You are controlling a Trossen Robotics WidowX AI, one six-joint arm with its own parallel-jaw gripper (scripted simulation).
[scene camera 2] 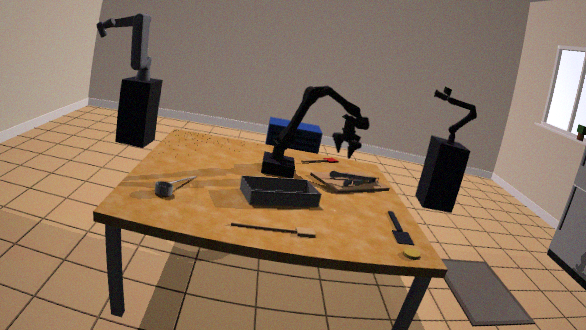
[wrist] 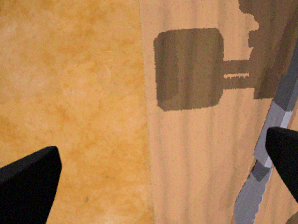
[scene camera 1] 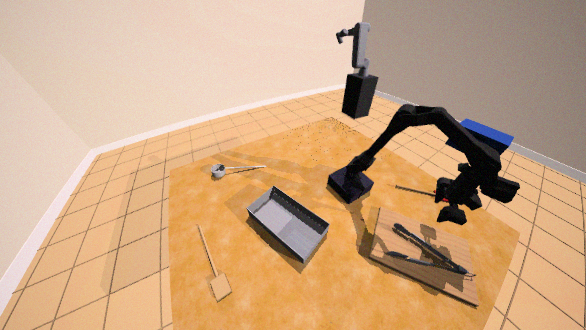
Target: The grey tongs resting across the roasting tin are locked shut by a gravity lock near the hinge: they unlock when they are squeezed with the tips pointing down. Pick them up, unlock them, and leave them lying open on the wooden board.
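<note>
Wooden board visible, grey roasting tin too. My gripper: open, holding nothing, visible in the wrist view as well.
</note>
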